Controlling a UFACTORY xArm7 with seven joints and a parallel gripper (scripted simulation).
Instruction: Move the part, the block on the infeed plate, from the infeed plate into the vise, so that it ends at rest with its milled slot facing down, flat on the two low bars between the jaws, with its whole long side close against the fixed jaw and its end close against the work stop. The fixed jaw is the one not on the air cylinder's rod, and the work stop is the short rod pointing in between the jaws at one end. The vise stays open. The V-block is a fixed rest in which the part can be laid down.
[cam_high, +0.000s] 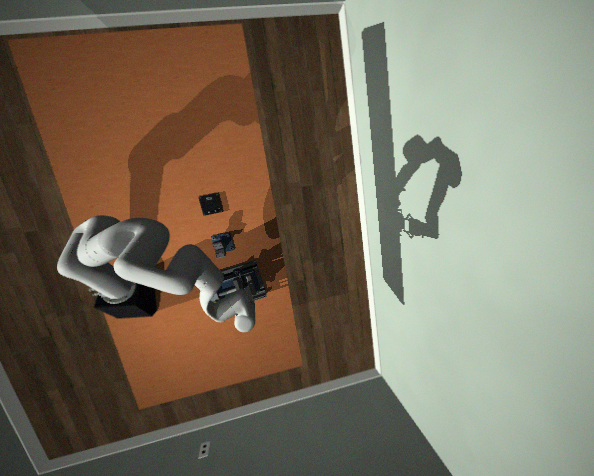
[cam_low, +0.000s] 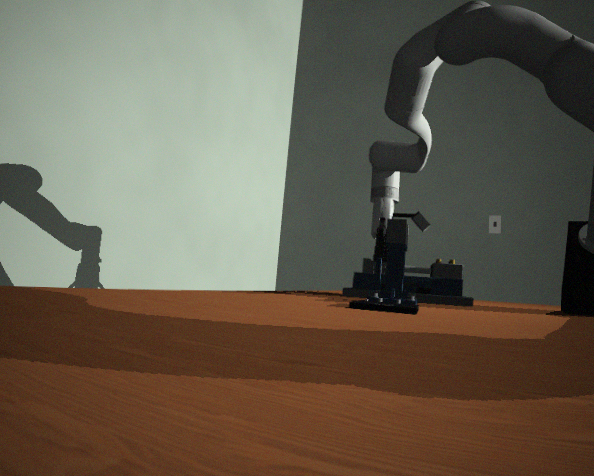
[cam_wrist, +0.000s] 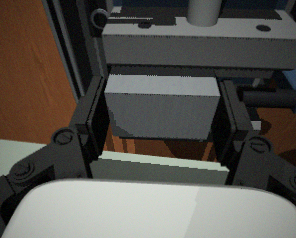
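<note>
My gripper is now 20 mm above the grey part. Round my hand: grey jaw (30 mm behind, 20 mm to the left, 30 mm below); dark rail (60 mm behind, 80 mm to the right, 70 mm below); work stop (10 mm behind, 70 mm to the left, 20 mm below).
</note>
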